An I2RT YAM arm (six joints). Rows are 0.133 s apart.
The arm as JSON. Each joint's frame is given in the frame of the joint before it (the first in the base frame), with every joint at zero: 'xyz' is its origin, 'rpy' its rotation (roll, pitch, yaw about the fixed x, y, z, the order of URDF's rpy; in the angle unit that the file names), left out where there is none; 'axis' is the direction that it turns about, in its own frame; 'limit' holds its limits. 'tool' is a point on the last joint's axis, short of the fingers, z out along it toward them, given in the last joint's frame.
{
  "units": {
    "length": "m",
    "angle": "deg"
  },
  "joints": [
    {
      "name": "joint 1",
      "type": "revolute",
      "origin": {
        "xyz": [
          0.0,
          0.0,
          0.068
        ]
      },
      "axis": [
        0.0,
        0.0,
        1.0
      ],
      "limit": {
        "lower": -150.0,
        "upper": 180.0
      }
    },
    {
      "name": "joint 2",
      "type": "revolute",
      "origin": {
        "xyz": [
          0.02,
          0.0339,
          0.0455
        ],
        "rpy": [
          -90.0,
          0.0,
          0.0
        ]
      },
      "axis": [
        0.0,
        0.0,
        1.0
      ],
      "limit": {
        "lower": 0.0,
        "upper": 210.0
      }
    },
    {
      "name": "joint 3",
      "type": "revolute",
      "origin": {
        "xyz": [
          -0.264,
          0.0,
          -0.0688
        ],
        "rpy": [
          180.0,
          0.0,
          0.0
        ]
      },
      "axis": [
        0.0,
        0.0,
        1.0
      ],
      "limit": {
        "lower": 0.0,
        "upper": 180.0
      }
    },
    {
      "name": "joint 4",
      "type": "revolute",
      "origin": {
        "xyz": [
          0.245,
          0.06,
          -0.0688
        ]
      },
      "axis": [
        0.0,
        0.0,
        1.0
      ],
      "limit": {
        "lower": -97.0,
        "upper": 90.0
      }
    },
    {
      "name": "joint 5",
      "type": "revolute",
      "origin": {
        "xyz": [
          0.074,
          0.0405,
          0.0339
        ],
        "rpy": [
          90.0,
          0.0,
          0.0
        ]
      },
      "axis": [
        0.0,
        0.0,
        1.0
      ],
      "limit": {
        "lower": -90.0,
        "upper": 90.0
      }
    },
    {
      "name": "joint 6",
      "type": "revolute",
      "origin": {
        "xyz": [
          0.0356,
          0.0,
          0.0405
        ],
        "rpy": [
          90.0,
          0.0,
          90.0
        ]
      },
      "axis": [
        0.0,
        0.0,
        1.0
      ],
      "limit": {
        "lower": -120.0,
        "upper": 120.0
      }
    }
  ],
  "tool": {
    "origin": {
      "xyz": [
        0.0,
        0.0,
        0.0
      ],
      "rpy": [
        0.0,
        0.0,
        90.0
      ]
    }
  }
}
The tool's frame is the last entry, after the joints.
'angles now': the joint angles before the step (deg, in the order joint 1, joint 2, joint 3, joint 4, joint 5, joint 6). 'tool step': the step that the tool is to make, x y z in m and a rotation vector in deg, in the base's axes. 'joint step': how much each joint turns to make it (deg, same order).
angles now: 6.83, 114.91, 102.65, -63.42, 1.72, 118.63
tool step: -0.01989, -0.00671, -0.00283, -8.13, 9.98, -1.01
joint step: 0.00, 0.00, 0.00, -10.88, 6.95, -0.06
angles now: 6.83, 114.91, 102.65, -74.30, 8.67, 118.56
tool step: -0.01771, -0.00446, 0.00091, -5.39, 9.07, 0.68
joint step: 0.04, 0.00, 0.00, -9.55, 4.28, -0.54
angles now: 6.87, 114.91, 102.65, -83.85, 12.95, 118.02
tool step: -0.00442, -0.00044, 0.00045, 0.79, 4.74, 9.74
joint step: 0.00, 0.00, -0.02, -2.34, -0.10, -10.08
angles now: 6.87, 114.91, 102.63, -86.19, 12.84, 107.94
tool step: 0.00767, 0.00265, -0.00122, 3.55, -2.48, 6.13
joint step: 0.03, 0.00, 0.00, 4.21, -2.53, -6.56
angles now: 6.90, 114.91, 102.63, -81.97, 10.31, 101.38
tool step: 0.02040, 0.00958, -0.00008, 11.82, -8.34, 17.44
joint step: 0.02, 0.00, 0.00, 11.24, -11.21, -17.17
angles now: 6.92, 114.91, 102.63, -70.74, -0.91, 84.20
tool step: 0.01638, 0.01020, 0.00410, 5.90, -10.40, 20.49
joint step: 0.39, 0.00, 0.00, 9.45, -8.61, -18.79
